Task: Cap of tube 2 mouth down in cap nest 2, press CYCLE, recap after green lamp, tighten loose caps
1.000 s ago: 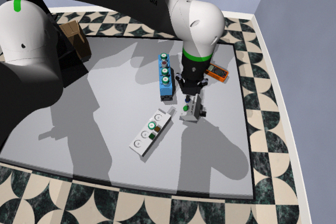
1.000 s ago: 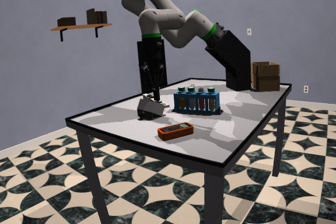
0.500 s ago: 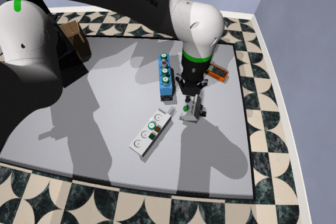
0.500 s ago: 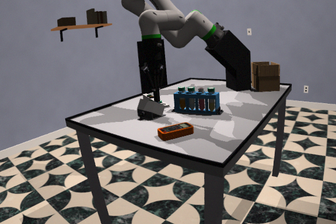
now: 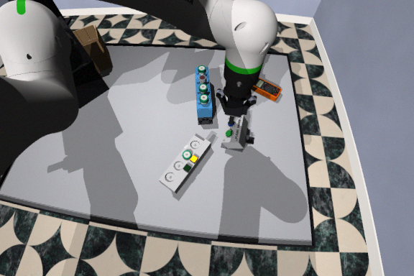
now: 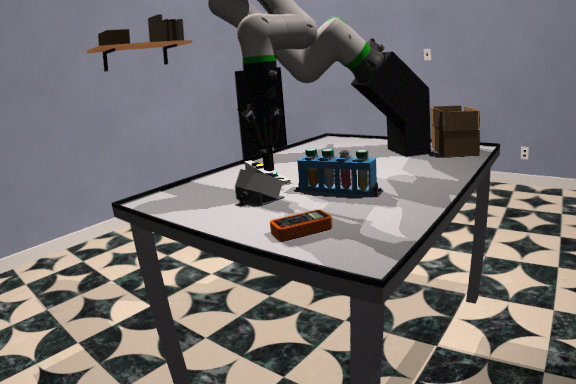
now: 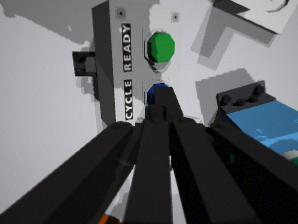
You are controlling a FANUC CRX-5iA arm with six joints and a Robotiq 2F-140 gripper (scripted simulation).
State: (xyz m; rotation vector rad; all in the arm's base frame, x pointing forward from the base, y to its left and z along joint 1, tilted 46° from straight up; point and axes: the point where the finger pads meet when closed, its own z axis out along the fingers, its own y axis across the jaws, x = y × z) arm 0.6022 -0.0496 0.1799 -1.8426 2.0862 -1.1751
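Right now the blue cycle key is 5 cm below my hand. Also, from my hand: green ready key (5 cm below, 4 cm to the right, 1 cm behind); key housing (6 cm below, 2 cm to the right, 1 cm ahead); cap (17 cm behind, 10 cm to the right, 10 cm below).
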